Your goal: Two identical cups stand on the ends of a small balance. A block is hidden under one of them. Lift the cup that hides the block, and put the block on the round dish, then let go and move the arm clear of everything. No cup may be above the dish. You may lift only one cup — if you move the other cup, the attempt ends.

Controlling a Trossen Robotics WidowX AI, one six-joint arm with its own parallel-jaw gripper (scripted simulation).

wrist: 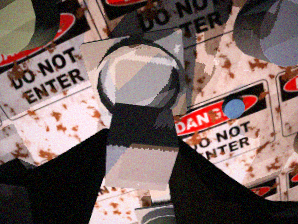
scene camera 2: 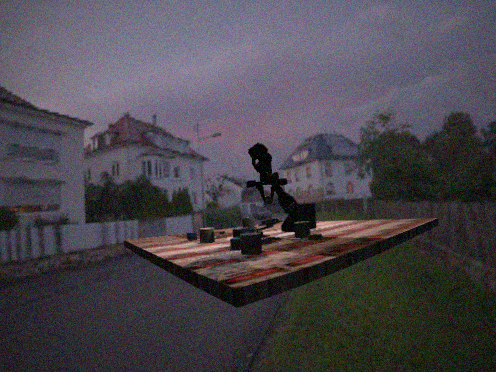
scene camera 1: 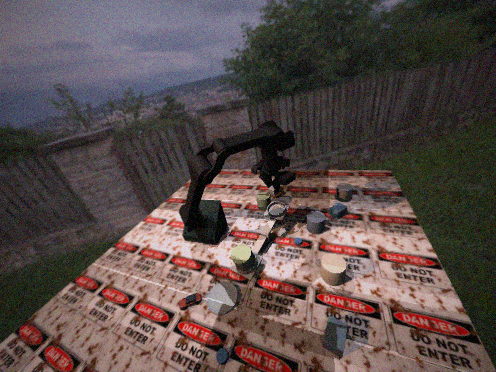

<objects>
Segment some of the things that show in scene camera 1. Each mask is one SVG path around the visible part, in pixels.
My gripper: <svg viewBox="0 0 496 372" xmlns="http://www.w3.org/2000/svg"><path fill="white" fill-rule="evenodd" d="M278 155L269 159L262 158L260 163L251 168L251 172L255 175L259 170L259 178L268 188L273 185L276 193L279 192L280 185L288 185L296 179L294 172L287 170L279 172L281 167L285 169L285 167L290 166L290 159L285 159L283 156Z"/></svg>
A tan cylinder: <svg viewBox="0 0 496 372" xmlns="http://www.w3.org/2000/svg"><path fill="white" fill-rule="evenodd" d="M325 254L320 264L321 278L331 286L339 286L345 279L346 261L339 254Z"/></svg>
</objects>
